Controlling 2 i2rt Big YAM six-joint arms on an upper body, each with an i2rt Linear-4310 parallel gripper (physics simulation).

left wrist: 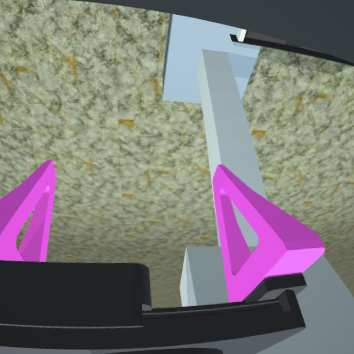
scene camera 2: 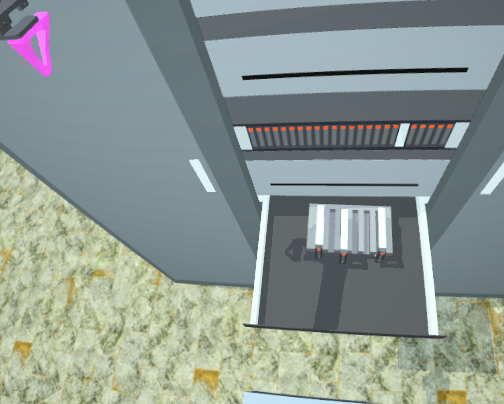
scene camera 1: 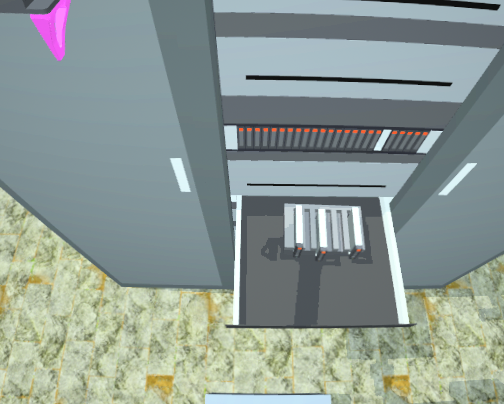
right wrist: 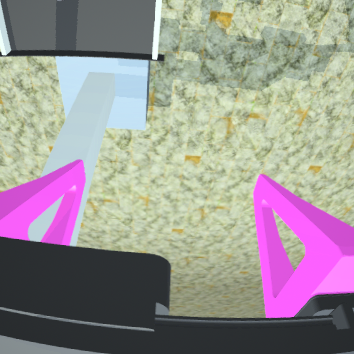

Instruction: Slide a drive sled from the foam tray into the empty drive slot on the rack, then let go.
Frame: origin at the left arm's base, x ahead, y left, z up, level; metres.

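Seen in the pictures: left gripper, fingertip midpoint: [scene camera 2: 21, 75] [scene camera 1: 24, 56]; right gripper, fingertip midpoint: [right wrist: 170, 175].
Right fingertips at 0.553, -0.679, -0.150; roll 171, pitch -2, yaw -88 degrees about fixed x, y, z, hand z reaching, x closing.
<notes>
A point is followed by its place in that frame, as x, y, z.
The pale foam tray [scene camera 1: 289, 227] {0.594, -0.357, -0.746} [scene camera 2: 312, 227] {0.596, -0.356, -0.746} lies on the pulled-out shelf, holding three upright white drive sleds [scene camera 1: 322, 227] {0.571, -0.435, -0.691} [scene camera 2: 344, 230] {0.566, -0.436, -0.691} with dark, orange-marked front ends. Above it, the rack's drive row [scene camera 1: 310, 140] {0.701, -0.384, -0.501} [scene camera 2: 325, 137] {0.700, -0.388, -0.497} has many dark drives with orange marks. A pale upright strip [scene camera 1: 382, 140] {0.718, -0.559, -0.517} [scene camera 2: 402, 135] {0.730, -0.559, -0.532} breaks the row; I cannot tell if it is the empty slot. My left gripper [left wrist: 135, 165] {0.555, 0.031, -0.140} is open and empty; its magenta finger [scene camera 1: 52, 30] [scene camera 2: 42, 47] shows at the upper left, far from the tray. My right gripper [right wrist: 170, 175] {0.553, -0.679, -0.150} is open and empty, over the floor.
The pulled-out shelf [scene camera 1: 400, 280] {0.452, -0.651, -0.769} [scene camera 2: 257, 290] {0.425, -0.221, -0.769} [right wrist: 30, 25] {0.411, -0.301, -0.802} has white side rails and a dark front edge. Large grey side panels [scene camera 1: 100, 125] {0.681, 0.065, -0.428} [scene camera 2: 100, 100] {0.681, 0.056, -0.328} flank the rack. A grey column [left wrist: 222, 100] [right wrist: 82, 125] {-0.093, -0.348, -1.004} stands on a pale blue base [left wrist: 182, 60] [right wrist: 132, 100] {-0.274, -0.513, -1.507} in both wrist views.
</notes>
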